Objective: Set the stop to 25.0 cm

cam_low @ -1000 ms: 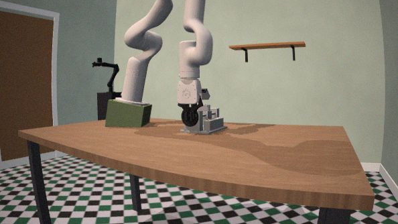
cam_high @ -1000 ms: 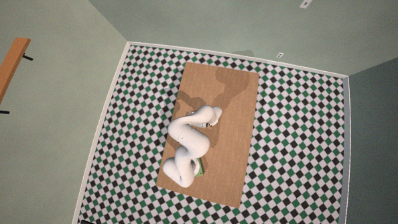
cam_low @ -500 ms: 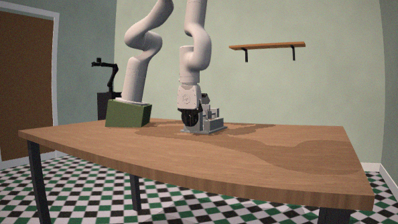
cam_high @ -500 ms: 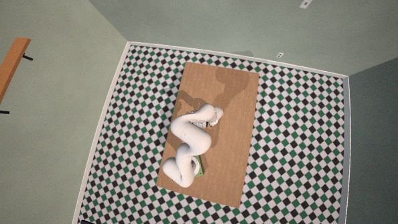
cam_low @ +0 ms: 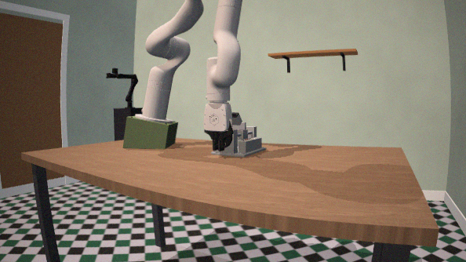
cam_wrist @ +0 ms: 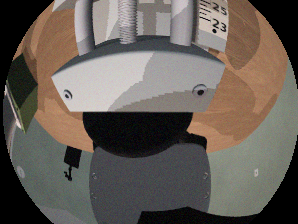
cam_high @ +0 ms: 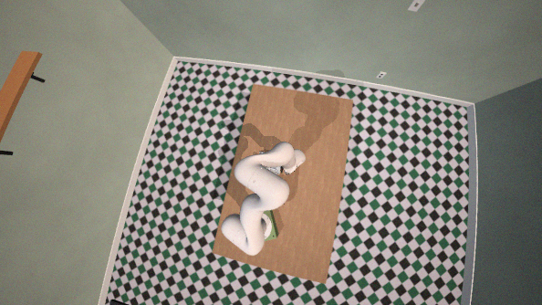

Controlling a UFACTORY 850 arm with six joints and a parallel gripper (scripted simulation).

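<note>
The handwheel lies 20 mm to the left of my hand.
</note>
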